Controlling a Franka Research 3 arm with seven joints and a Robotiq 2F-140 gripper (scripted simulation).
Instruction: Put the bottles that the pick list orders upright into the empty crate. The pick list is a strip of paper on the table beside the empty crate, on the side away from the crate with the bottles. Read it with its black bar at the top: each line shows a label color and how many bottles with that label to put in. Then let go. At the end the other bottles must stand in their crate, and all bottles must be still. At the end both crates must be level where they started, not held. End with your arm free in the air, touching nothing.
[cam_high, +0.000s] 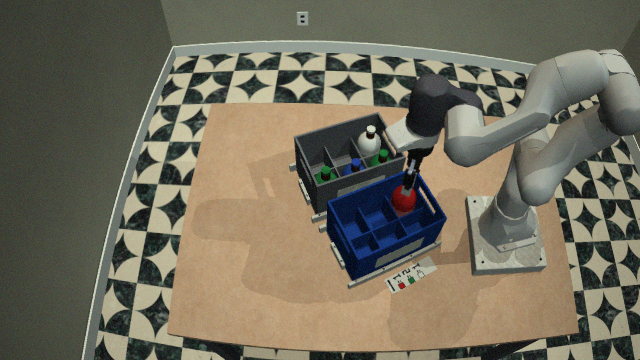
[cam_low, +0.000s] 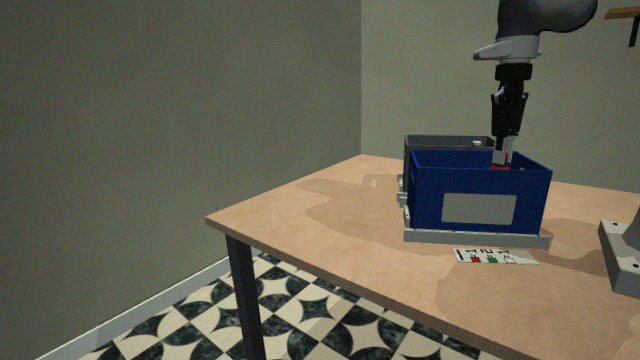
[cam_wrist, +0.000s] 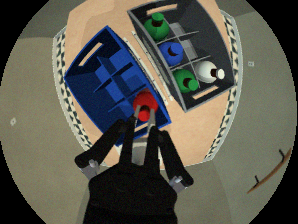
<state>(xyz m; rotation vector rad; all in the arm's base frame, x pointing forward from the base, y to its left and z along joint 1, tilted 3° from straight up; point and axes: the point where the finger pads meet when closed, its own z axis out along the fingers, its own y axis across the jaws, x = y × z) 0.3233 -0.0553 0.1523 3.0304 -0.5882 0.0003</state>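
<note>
Right now my hand is 80 mm above the red bottle. The rest, counted from my hand: blue crate (60 mm ahead, 80 mm to the left, 100 mm below); then grey crate (160 mm ahead, 130 mm to the right, 100 mm below); then blue bottle (140 mm ahead, 80 mm to the right, 100 mm below).
</note>
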